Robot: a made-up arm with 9 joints. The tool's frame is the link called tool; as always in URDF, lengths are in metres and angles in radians. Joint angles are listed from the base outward. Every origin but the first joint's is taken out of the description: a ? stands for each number. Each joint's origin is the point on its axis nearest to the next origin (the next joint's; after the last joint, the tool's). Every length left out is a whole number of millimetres.
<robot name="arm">
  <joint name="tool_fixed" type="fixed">
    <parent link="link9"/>
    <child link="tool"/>
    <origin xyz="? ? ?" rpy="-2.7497 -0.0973 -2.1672"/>
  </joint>
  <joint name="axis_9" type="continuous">
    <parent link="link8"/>
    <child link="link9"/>
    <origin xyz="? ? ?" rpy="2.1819 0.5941 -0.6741"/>
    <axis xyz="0 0 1"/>
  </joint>
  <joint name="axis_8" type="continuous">
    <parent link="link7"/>
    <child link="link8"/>
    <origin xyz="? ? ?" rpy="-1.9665 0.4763 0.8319"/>
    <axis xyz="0 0 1"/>
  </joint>
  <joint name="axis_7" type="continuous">
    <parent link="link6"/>
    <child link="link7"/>
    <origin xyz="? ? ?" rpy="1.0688 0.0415 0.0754"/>
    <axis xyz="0 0 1"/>
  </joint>
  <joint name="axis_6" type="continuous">
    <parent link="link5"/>
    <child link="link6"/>
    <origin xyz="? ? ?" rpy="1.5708 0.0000 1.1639"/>
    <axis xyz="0 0 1"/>
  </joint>
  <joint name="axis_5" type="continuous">
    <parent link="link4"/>
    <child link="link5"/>
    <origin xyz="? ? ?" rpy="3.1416 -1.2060 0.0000"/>
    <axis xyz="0 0 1"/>
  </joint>
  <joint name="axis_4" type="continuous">
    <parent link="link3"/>
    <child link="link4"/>
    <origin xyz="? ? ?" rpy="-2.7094 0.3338 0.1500"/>
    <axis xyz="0 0 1"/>
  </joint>
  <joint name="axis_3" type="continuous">
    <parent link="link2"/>
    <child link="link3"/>
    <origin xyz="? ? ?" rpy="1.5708 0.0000 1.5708"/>
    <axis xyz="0 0 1"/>
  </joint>
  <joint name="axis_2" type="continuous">
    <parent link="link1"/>
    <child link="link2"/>
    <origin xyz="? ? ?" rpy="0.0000 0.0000 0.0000"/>
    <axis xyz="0 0 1"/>
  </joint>
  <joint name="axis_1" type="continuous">
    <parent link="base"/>
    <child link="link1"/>
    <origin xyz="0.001 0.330 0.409" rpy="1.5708 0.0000 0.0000"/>
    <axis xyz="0 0 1"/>
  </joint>
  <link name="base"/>
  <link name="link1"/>
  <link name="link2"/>
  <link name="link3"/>
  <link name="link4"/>
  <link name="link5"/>
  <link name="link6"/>
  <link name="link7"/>
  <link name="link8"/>
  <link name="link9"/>
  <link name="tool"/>
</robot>
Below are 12 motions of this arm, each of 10 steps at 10 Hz.
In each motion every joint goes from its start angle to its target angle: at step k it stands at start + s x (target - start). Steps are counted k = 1, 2, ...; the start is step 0. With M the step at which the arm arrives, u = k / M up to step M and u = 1 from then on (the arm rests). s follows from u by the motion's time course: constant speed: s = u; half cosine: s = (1 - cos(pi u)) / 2; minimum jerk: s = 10 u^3 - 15 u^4 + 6 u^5.
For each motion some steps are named. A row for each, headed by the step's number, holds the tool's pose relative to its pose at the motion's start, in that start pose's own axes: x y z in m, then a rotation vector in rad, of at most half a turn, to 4 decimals.
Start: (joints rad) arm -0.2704 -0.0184 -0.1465 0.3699 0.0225 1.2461 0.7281 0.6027 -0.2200
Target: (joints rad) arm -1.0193 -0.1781 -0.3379 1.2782 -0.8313 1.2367 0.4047 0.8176 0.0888
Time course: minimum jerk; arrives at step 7
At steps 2, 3, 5, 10:
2: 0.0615 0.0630 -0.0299 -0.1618 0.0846 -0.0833
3: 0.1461 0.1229 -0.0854 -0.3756 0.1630 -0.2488
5: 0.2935 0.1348 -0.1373 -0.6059 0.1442 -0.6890
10: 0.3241 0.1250 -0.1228 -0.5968 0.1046 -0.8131

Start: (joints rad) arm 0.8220 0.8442 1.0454 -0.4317 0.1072 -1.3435 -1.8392 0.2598 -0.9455
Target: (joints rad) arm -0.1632 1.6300 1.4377 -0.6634 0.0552 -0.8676 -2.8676 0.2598 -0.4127
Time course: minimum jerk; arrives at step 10
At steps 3, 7, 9, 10:
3: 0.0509 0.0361 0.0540 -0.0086 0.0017 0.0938
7: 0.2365 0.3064 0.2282 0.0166 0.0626 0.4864
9: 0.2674 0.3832 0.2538 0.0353 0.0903 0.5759
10: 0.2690 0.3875 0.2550 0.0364 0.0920 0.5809

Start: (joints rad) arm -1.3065 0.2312 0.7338 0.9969 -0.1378 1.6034 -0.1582 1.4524 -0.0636
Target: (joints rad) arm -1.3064 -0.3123 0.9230 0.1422 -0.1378 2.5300 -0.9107 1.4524 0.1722
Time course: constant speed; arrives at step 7
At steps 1, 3, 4, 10:
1: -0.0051 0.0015 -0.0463 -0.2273 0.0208 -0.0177
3: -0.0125 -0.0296 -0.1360 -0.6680 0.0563 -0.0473
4: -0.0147 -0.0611 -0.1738 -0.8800 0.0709 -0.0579
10: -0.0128 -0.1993 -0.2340 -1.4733 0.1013 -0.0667

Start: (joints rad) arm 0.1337 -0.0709 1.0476 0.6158 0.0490 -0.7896 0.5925 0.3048 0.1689
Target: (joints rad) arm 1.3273 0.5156 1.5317 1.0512 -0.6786 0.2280 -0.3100 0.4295 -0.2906
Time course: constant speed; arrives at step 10
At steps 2, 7, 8, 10:
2: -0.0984 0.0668 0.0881 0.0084 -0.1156 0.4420
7: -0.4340 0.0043 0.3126 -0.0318 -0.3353 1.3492
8: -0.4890 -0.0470 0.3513 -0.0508 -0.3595 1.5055
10: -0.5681 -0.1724 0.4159 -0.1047 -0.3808 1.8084

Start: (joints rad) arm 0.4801 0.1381 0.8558 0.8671 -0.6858 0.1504 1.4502 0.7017 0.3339
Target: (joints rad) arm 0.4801 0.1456 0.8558 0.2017 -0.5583 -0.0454 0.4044 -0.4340 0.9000
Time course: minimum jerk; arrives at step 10
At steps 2, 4, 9, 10:
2: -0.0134 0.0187 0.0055 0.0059 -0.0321 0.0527
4: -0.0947 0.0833 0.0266 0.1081 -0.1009 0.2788
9: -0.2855 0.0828 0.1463 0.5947 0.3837 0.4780
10: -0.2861 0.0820 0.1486 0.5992 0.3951 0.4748

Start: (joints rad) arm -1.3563 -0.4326 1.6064 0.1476 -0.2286 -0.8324 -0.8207 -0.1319 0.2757
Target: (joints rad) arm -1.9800 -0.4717 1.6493 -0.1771 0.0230 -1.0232 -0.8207 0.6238 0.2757
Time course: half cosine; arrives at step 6
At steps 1, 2, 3, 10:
1: 0.0189 -0.0007 -0.0097 -0.0009 0.0141 0.0024
2: 0.0711 0.0005 -0.0318 -0.0035 0.0508 0.0188
3: 0.1421 0.0092 -0.0508 -0.0121 0.0957 0.0639
10: 0.2728 0.0448 -0.0523 -0.0775 0.1650 0.2216

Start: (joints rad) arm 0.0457 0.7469 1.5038 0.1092 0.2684 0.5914 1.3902 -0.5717 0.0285
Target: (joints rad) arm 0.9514 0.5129 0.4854 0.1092 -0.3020 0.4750 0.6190 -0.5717 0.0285
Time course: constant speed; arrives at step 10
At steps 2, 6, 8, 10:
2: -0.0922 -0.0033 0.0191 0.0899 -0.0731 0.1451
6: -0.2380 -0.0456 0.0081 0.2258 -0.2599 0.3486
8: -0.2764 -0.0737 -0.0134 0.2832 -0.3696 0.4052
10: -0.2878 -0.1031 -0.0347 0.3411 -0.4876 0.4331

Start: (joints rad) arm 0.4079 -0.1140 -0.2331 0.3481 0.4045 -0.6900 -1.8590 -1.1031 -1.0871
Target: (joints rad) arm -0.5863 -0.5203 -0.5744 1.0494 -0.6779 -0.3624 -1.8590 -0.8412 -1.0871
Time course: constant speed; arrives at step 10
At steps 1, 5, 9, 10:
1: -0.0384 -0.0032 0.0757 -0.0892 0.0410 -0.1143
5: -0.2124 0.0526 0.2852 -0.1994 0.2931 -0.6149
9: -0.3412 0.0995 0.3667 0.0438 0.6146 -0.9673
10: -0.3646 0.0962 0.3702 0.1383 0.6927 -1.0049

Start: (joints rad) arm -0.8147 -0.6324 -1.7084 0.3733 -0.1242 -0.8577 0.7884 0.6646 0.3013
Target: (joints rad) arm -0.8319 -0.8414 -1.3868 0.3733 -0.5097 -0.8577 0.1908 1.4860 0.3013
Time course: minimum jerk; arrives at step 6
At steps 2, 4, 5, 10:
2: -0.0354 0.0629 -0.0307 -0.0335 0.1952 0.1564
4: -0.1919 0.1779 -0.0670 -0.2078 0.6287 0.6234
5: -0.2429 0.1902 -0.0650 -0.2820 0.7253 0.7670
10: -0.2529 0.1914 -0.0640 -0.2983 0.7430 0.7960

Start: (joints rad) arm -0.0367 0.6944 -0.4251 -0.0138 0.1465 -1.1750 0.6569 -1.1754 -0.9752
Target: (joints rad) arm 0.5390 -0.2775 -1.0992 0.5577 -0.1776 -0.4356 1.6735 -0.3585 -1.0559
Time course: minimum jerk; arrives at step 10
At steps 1, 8, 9, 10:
1: 0.0028 0.0024 0.0052 -0.0189 0.0074 0.0085
8: -0.0858 0.3512 0.1955 -1.9203 0.0913 0.3025
9: -0.1131 0.3579 0.1980 -1.9838 0.0263 0.2950
10: -0.1181 0.3588 0.1984 -1.9940 0.0143 0.2936

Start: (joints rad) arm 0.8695 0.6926 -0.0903 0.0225 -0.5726 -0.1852 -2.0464 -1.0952 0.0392
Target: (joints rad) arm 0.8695 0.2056 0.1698 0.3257 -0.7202 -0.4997 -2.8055 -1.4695 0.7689
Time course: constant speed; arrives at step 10
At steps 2, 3, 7, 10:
2: -0.0208 0.0006 0.0208 0.1767 -0.0924 -0.1519
3: -0.0309 0.0019 0.0319 0.2637 -0.1296 -0.2296
7: -0.0679 0.0112 0.0815 0.5951 -0.2150 -0.5500
10: -0.0915 0.0189 0.1231 0.8148 -0.2106 -0.7999

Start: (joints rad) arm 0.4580 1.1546 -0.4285 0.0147 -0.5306 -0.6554 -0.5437 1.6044 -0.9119
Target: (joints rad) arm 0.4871 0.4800 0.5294 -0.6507 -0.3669 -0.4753 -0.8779 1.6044 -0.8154
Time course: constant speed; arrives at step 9
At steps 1, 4, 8, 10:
1: 0.0878 0.0800 0.0224 -0.0235 -0.0247 0.1916
4: 0.1978 0.3845 0.1248 -0.1404 -0.1640 0.7341
8: -0.0300 0.7234 0.2702 -0.4162 -0.5296 1.3169
10: -0.1353 0.7668 0.2878 -0.5071 -0.6552 1.4226

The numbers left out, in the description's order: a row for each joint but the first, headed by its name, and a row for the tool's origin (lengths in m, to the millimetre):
tool: 0.129 0.037 0.000
axis_9: -0.188 0.378 0.000
axis_8: 0.038 -0.029 0.000
axis_7: -0.019 0.033 0.000
axis_6: -0.267 -0.352 0.000
axis_5: 0.068 -0.017 0.000
axis_4: -0.234 0.044 0.000
axis_3: -0.126 0.024 0.000
axis_2: -0.054 0.322 0.000

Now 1 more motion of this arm.
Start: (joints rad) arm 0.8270 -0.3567 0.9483 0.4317 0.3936 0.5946 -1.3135 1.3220 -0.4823
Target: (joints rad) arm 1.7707 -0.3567 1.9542 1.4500 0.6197 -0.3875 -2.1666 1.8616 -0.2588
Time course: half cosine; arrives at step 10
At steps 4, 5, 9, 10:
4: 0.1129 0.0729 0.0323 -0.5360 0.2098 -0.2222
5: 0.1696 0.0953 0.0178 -0.7851 0.3450 -0.3379
9: 0.3413 0.0956 -0.0891 -1.5821 0.8568 -0.7165
10: 0.3497 0.0931 -0.0956 -1.6249 0.8851 -0.7354

